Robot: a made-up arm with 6 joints. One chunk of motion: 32 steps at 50 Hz.
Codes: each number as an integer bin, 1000 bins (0 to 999) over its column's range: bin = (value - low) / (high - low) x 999, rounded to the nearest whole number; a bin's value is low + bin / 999 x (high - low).
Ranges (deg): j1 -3..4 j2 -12..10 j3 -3..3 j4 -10..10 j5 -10..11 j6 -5..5
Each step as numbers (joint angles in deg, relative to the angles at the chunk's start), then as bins.
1 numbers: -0.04 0.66 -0.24 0.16 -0.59 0.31
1 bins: 422 575 460 507 448 530
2 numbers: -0.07 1.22 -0.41 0.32 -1.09 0.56
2 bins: 418 600 431 515 424 555
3 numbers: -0.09 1.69 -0.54 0.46 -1.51 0.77
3 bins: 415 622 410 522 404 576
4 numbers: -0.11 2.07 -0.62 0.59 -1.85 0.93
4 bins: 412 639 396 529 388 592
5 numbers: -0.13 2.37 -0.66 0.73 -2.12 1.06
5 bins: 410 653 390 536 375 605
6 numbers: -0.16 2.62 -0.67 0.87 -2.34 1.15
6 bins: 405 664 388 543 364 614
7 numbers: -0.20 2.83 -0.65 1.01 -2.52 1.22
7 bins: 400 673 391 550 356 621
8 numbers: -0.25 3.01 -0.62 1.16 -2.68 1.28
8 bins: 392 682 396 557 348 627
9 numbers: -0.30 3.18 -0.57 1.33 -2.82 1.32
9 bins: 385 689 405 566 342 631
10 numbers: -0.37 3.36 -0.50 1.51 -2.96 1.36
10 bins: 375 697 416 575 335 635
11 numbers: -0.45 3.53 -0.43 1.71 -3.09 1.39
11 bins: 364 705 428 585 329 638
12 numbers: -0.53 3.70 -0.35 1.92 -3.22 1.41
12 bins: 353 713 441 595 323 640
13 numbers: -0.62 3.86 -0.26 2.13 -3.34 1.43
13 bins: 340 720 456 606 317 642
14 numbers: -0.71 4.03 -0.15 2.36 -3.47 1.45
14 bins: 327 728 475 617 311 644
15 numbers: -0.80 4.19 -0.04 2.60 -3.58 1.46
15 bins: 314 735 493 629 305 645
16 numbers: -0.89 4.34 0.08 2.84 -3.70 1.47
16 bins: 301 742 513 641 300 646
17 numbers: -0.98 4.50 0.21 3.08 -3.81 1.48
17 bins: 288 749 534 653 294 647
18 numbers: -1.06 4.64 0.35 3.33 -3.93 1.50
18 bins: 277 756 558 666 289 649
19 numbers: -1.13 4.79 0.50 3.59 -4.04 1.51
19 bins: 267 762 583 679 284 650
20 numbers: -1.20 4.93 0.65 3.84 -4.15 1.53
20 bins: 257 769 608 691 278 652
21 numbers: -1.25 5.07 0.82 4.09 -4.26 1.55
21 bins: 250 775 636 704 273 654
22 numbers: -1.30 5.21 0.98 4.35 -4.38 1.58
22 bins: 243 781 663 717 267 657
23 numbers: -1.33 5.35 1.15 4.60 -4.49 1.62
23 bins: 238 788 691 729 262 661
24 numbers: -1.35 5.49 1.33 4.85 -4.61 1.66
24 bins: 235 794 721 742 256 665
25 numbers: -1.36 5.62 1.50 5.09 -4.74 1.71
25 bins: 234 800 749 754 250 670
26 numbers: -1.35 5.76 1.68 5.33 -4.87 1.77
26 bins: 235 806 779 766 244 676
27 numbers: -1.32 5.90 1.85 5.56 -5.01 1.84
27 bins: 240 813 808 777 237 683
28 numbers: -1.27 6.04 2.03 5.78 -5.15 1.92
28 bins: 247 819 837 788 231 691
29 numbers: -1.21 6.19 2.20 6.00 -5.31 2.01
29 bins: 255 826 866 799 223 700
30 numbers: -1.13 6.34 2.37 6.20 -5.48 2.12
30 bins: 267 833 894 809 215 711
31 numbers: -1.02 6.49 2.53 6.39 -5.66 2.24
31 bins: 283 840 921 819 206 723
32 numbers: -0.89 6.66 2.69 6.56 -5.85 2.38
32 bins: 301 847 947 827 197 737
